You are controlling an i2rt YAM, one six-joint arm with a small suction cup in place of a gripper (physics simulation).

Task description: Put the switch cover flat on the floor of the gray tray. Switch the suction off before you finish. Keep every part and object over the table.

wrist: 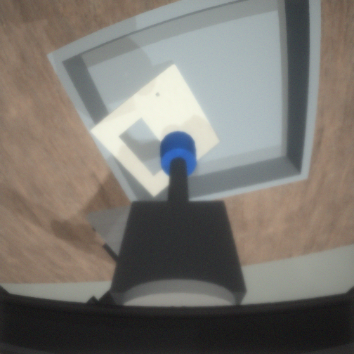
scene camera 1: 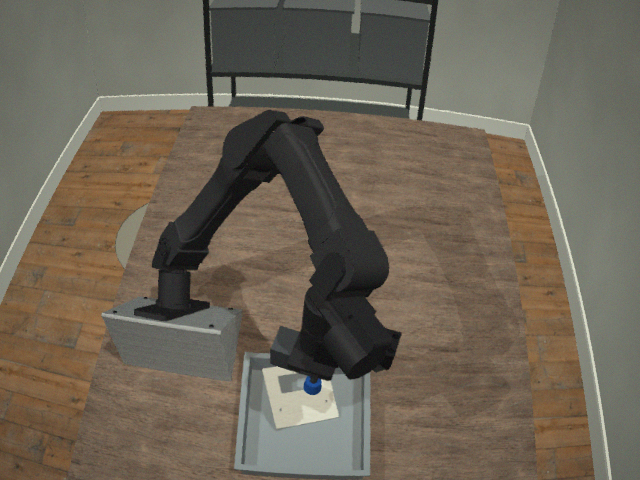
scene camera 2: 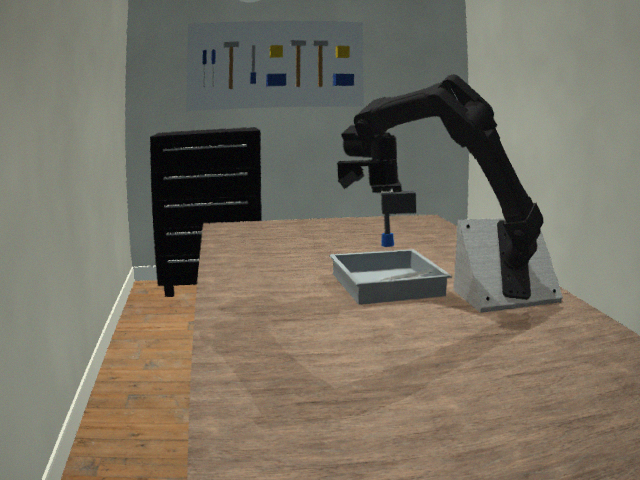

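Note:
The cream switch cover (scene camera 1: 302, 410) (scene camera 2: 408, 276) (wrist: 192, 102) is inside the gray tray (scene camera 1: 367, 434) (scene camera 2: 403, 291) (wrist: 315, 75). It looks tilted: in the wrist view its left corner overlaps the tray's left wall up to the rim, while its other side lies low over the tray floor. Its back edge in scene camera 1 is partly hidden by the arm. My blue suction cup (scene camera 1: 312, 386) (scene camera 2: 387, 240) (wrist: 178, 152) is open and holds nothing. It hangs above the tray's rim height, apart from the cover.
The gray metal arm mount (scene camera 1: 173, 346) (scene camera 2: 470, 268) stands beside the tray on the brown table (scene camera 1: 439, 258) (scene camera 2: 310, 387). A black drawer cabinet (scene camera 2: 206, 165) stands on the floor beyond the table. A dark metal-framed shelf unit (scene camera 1: 207, 56) stands at the wall.

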